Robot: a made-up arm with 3 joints. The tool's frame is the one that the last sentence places. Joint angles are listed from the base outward.
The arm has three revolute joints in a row. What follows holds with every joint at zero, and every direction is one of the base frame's.
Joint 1 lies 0.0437 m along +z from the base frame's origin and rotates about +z.
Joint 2 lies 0.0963 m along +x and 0.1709 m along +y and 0.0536 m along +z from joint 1 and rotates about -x.
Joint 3 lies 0.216 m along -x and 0.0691 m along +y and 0.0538 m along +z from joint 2 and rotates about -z.
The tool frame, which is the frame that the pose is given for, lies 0.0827 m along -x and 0.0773 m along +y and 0.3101 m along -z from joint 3; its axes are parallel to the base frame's.
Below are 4 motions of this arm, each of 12 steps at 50 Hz.
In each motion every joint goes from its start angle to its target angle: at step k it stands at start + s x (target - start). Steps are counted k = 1, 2, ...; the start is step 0. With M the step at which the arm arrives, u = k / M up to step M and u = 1 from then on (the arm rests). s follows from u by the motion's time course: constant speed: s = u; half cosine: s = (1 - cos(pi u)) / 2; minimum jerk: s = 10 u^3 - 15 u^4 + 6 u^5.
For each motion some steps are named. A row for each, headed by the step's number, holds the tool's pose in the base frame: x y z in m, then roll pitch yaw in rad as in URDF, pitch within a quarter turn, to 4 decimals.
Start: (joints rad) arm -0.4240 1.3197 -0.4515
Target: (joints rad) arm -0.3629 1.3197 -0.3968
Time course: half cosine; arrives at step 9
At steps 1, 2, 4, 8, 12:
1: -0.2290 0.0460 -0.0659 -1.2933 0.4348 -0.3028
2: -0.2291 0.0449 -0.0664 -1.2939 0.4302 -0.2989
4: -0.2291 0.0409 -0.0681 -1.2959 0.4146 -0.2856
8: -0.2291 0.0334 -0.0712 -1.2994 0.3853 -0.2605
12: -0.2290 0.0330 -0.0714 -1.2995 0.3837 -0.2592

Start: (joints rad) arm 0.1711 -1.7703 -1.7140
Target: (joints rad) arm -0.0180 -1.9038 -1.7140
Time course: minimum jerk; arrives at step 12
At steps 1, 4, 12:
1: -0.2540 0.3894 0.1250 -2.5286 -1.3252 -2.0281
4: -0.2386 0.3981 0.1319 -2.5892 -1.3026 -2.0082
12: -0.1768 0.4241 0.1586 -2.7503 -1.2094 -2.0042

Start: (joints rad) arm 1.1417 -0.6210 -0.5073
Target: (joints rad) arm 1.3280 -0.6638 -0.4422
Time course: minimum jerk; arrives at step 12
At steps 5, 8, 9, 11, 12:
5: -0.4579 -0.0703 -0.0501 0.5785 -0.2804 1.6071
8: -0.4553 -0.1055 -0.0438 0.6036 -0.2714 1.6598
9: -0.4542 -0.1140 -0.0423 0.6096 -0.2691 1.6725
11: -0.4531 -0.1218 -0.0408 0.6151 -0.2669 1.6843
12: -0.4531 -0.1222 -0.0408 0.6154 -0.2668 1.6850

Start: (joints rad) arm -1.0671 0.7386 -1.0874
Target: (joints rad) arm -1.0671 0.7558 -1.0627
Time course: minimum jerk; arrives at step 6
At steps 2, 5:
2: -0.0906 0.2090 -0.1135 -0.4065 0.6396 -0.1212
5: -0.0920 0.2090 -0.1129 -0.4289 0.6424 -0.1482

